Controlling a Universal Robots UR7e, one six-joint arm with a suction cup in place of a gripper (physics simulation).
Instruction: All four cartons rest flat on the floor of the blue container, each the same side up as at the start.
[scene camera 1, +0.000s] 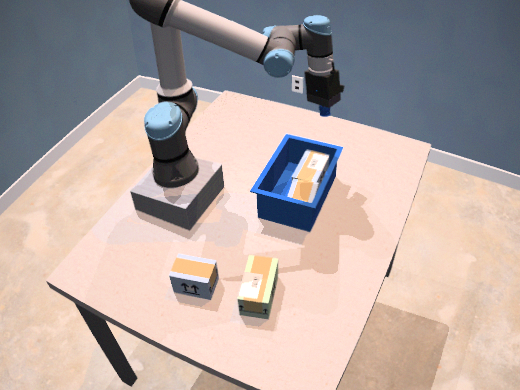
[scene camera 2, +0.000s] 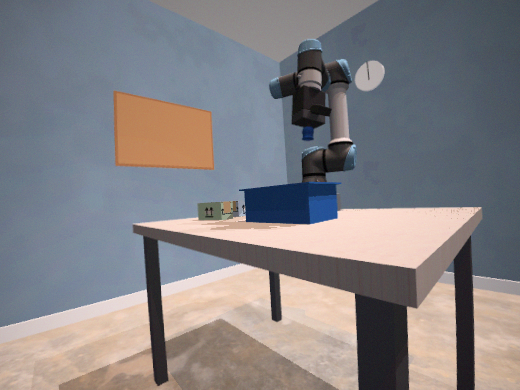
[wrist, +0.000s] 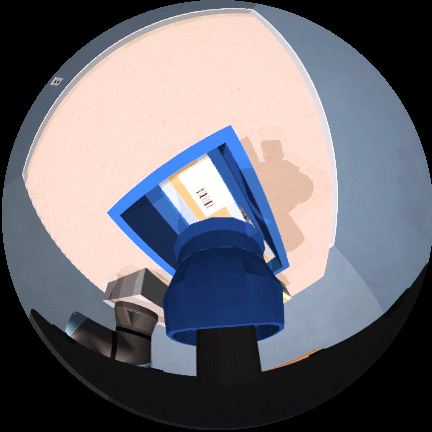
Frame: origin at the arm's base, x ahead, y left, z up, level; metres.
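Where they show: hand, tool point: (scene camera 1: 325, 114) (scene camera 2: 307, 138) (wrist: 219, 255); arm's base, link origin: (scene camera 1: 176, 172) (wrist: 135, 311).
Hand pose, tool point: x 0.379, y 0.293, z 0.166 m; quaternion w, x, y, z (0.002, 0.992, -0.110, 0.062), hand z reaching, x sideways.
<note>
Each offset is from my tool point to the top centre of the thing. Level surfaces: height alone.
The blue container {dz -0.136, dx -0.025, dy -0.122 m} (scene camera 1: 284, 214) (scene camera 2: 277, 205) (wrist: 227, 134) stands on the table. A white-labelled carton {dz -0.168, dx -0.013, dy -0.061 m} (scene camera 1: 315, 162) (wrist: 202, 190) lies flat-looking in its far part, along the right wall. A second carton {dz -0.164, dx +0.019, dy -0.192 m} (scene camera 1: 303, 191) with orange tape lies at the near end in line with it; the cup mostly hides it in the wrist view. A pale blue-grey carton {dz -0.176, dx -0.111, dy -0.578 m} (scene camera 1: 193, 285) and a green carton {dz -0.176, dx +0.059, dy -0.521 m} (scene camera 1: 259, 285) (scene camera 2: 209, 211) stand on the table in front of the container, tape side up, arrows pointing up. My suction cup (scene camera 1: 325, 113) (scene camera 2: 308, 137) (wrist: 219, 232) is open, holding nothing, high above the container.
The arm's grey base block (scene camera 1: 187, 205) (wrist: 131, 286) stands left of the container. The container's left part shows bare blue floor beside the two cartons. The table {dz -0.256 m} (scene camera 1: 240, 350) (scene camera 2: 350, 235) ends behind and to the right of the container.
</note>
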